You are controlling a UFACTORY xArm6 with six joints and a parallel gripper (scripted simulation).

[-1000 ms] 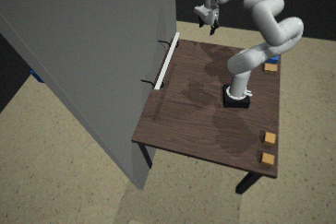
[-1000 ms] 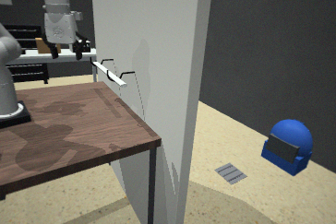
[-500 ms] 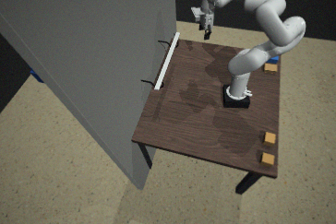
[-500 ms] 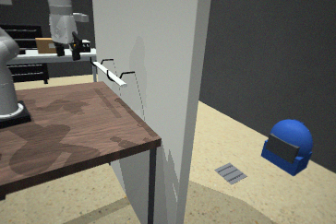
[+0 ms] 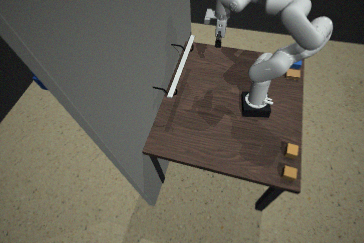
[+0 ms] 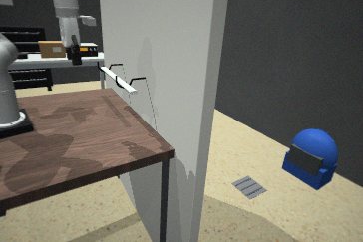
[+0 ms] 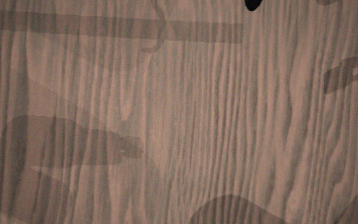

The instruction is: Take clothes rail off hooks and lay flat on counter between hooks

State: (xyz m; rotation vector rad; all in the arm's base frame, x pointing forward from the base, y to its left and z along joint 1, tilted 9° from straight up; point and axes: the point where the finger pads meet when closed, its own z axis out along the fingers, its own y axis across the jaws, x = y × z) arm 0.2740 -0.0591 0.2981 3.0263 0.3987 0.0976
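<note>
My hand is 160 mm short of the white clothes rail, 140 mm to the right of it and 120 mm above it. From my hand the other things lie so: blue object (410 mm behind, 300 mm to the right, 300 mm below); grey wall (280 mm ahead, 210 mm to the left, 110 mm above).
</note>
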